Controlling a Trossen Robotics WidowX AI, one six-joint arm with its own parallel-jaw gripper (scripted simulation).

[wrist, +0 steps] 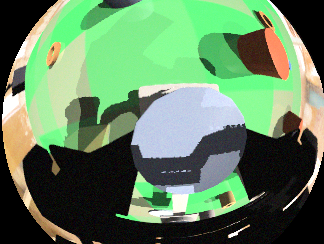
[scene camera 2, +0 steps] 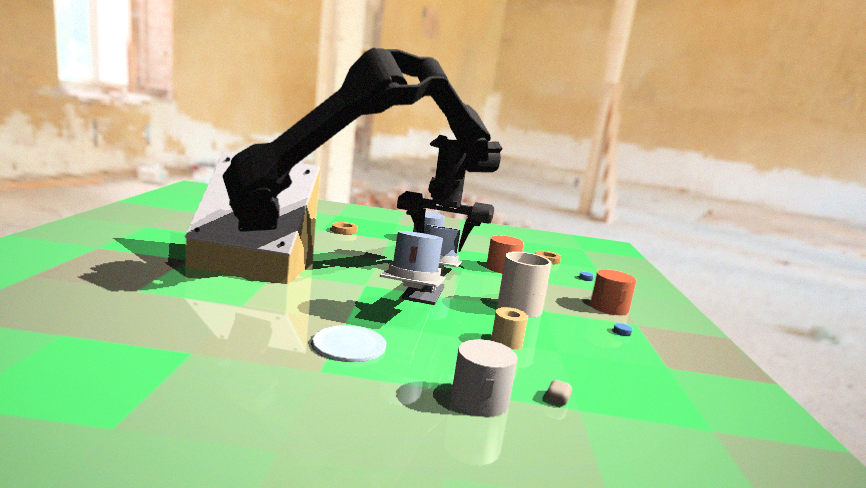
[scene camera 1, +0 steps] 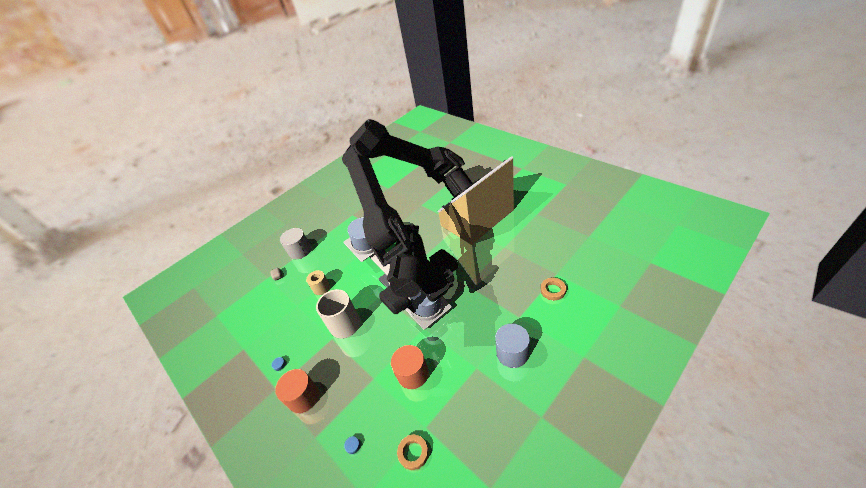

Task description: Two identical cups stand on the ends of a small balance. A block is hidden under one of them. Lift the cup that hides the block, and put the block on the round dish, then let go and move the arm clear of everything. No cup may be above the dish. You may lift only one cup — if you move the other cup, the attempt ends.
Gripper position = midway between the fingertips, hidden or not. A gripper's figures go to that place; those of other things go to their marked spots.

Labels:
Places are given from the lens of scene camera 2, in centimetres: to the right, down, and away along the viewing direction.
my gripper (scene camera 2: 440,248): 2, 1, 115
round dish (scene camera 2: 347,343): -12, 14, 79

